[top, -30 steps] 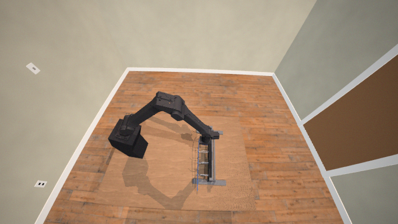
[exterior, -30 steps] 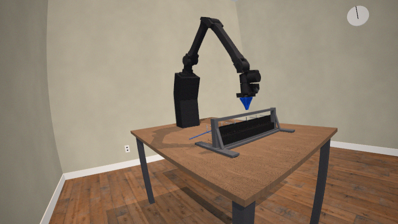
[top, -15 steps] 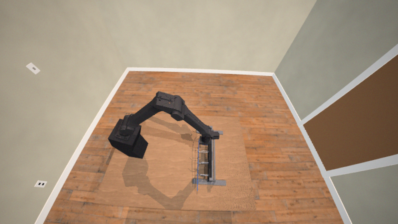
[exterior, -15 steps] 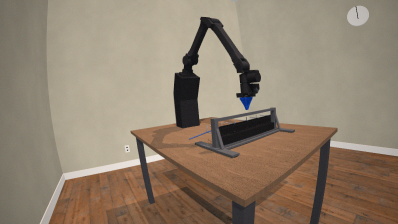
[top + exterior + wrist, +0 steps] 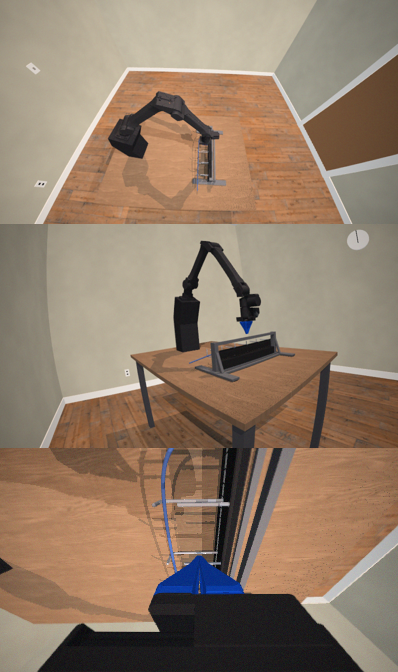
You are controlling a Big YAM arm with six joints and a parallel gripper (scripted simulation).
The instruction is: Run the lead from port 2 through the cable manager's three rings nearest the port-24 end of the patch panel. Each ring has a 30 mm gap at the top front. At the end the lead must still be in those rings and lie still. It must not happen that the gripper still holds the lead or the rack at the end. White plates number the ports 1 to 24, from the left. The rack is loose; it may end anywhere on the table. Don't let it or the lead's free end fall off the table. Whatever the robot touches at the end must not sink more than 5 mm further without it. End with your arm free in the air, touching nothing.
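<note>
Right now the grey rack is 90 mm below my hand, 60 mm ahead of it and 40 mm to the right of it.
</note>
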